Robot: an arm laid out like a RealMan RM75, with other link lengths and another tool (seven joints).
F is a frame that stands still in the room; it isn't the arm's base.
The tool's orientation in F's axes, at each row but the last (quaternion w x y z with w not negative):
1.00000, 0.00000, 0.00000, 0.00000
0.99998, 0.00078, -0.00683, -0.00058
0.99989, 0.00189, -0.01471, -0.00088
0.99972, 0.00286, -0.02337, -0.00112
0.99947, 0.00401, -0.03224, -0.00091
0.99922, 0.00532, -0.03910, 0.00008
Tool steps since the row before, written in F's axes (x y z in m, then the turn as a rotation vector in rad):
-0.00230, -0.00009, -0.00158, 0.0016, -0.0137, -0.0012
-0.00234, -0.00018, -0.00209, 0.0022, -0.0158, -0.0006
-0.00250, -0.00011, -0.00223, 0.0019, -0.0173, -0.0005
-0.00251, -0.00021, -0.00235, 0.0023, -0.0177, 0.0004
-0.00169, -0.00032, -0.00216, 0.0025, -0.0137, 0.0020
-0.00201, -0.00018, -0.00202, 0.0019, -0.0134, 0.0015
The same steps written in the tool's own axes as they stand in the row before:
-0.00230, -0.00009, -0.00158, 0.0016, -0.0137, -0.0012
-0.00237, -0.00019, -0.00206, 0.0022, -0.0158, -0.0006
-0.00256, -0.00012, -0.00216, 0.0019, -0.0173, -0.0005
-0.00262, -0.00023, -0.00223, 0.0024, -0.0177, 0.0004
-0.00183, -0.00034, -0.00204, 0.0027, -0.0137, 0.0019
-0.00216, -0.00020, -0.00185, 0.0020, -0.0134, 0.0015

